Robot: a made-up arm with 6 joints. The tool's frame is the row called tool. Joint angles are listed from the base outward.
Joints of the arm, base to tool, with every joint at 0 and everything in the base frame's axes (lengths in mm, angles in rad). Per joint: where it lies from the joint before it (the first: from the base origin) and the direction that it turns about. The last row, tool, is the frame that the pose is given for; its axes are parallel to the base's.
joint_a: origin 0 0 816.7 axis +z
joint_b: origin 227.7 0 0 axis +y
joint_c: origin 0 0 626.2 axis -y
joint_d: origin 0 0 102.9 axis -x
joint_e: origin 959.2 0 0 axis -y
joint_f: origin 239.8 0 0 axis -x
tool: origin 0 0 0
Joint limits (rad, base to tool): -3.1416..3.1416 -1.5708..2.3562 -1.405..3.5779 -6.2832..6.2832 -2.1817..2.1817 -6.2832..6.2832
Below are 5 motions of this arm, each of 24 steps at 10 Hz.
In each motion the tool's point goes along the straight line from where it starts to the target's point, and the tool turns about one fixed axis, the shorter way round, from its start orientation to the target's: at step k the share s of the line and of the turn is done. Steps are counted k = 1, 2, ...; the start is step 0. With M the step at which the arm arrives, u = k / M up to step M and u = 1 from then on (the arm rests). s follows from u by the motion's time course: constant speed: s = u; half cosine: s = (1 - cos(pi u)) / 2; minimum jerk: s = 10 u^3 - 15 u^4 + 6 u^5.
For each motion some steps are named. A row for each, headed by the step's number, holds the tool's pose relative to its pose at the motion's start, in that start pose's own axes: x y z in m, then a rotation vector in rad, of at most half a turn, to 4 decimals.
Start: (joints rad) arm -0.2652 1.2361 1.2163 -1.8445 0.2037 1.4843
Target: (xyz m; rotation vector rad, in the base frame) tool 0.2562 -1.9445 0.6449 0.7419 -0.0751 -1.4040
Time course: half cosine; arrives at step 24
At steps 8, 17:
8: -0.2135 -0.5072 0.0504 0.1038 -0.0336 -0.2277
17: -0.6870 -1.6319 0.1620 0.3338 -0.1081 -0.7325

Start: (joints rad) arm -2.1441 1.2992 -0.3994 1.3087 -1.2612 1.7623
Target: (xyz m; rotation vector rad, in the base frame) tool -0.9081 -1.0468 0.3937 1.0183 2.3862 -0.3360
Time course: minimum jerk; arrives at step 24
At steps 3, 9, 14, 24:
3: -0.0051 0.0086 -0.0072 0.0300 -0.0024 -0.0054
9: -0.0882 0.1468 -0.1235 0.5144 -0.0417 -0.0924
14: -0.2095 0.3485 -0.2933 1.2214 -0.0990 -0.2193
24: -0.3206 0.5334 -0.4489 1.8693 -0.1516 -0.3356

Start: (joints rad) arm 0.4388 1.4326 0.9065 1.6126 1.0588 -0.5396
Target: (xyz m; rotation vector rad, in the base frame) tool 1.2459 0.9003 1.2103 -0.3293 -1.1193 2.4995
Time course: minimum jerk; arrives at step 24
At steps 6, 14, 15, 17, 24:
6: -0.0284 -0.0131 0.0803 -0.0450 -0.0915 0.0732
14: -0.1790 -0.0824 0.5071 -0.2843 -0.5778 0.4622
15: -0.1985 -0.0915 0.5625 -0.3154 -0.6409 0.5127
17: -0.2322 -0.1070 0.6580 -0.3689 -0.7496 0.5997
24: -0.2739 -0.1262 0.7762 -0.4351 -0.8843 0.7074

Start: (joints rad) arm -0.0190 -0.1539 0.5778 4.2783 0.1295 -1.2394
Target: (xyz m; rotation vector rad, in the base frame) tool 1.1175 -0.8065 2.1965 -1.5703 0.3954 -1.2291
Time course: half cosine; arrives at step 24
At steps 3, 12, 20, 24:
3: 0.0059 0.0289 0.0042 0.0339 0.0201 0.0215
12: 0.0774 0.3799 0.0547 0.4447 0.2643 0.2829
20: 0.1445 0.7089 0.1020 0.8299 0.4932 0.5278
24: 0.1549 0.7598 0.1093 0.8895 0.5286 0.5657

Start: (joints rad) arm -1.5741 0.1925 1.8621 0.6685 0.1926 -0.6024
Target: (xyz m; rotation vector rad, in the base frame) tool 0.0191 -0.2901 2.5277 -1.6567 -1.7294 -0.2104
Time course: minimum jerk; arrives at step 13
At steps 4, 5, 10, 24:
4: -0.0218 0.0028 -0.0299 0.0627 -0.1187 0.0141
5: -0.0366 0.0048 -0.0502 0.1053 -0.1993 0.0236
10: -0.1150 0.0150 -0.1577 0.3311 -0.6268 0.0743
24: -0.1256 0.0164 -0.1722 0.3616 -0.6845 0.0812

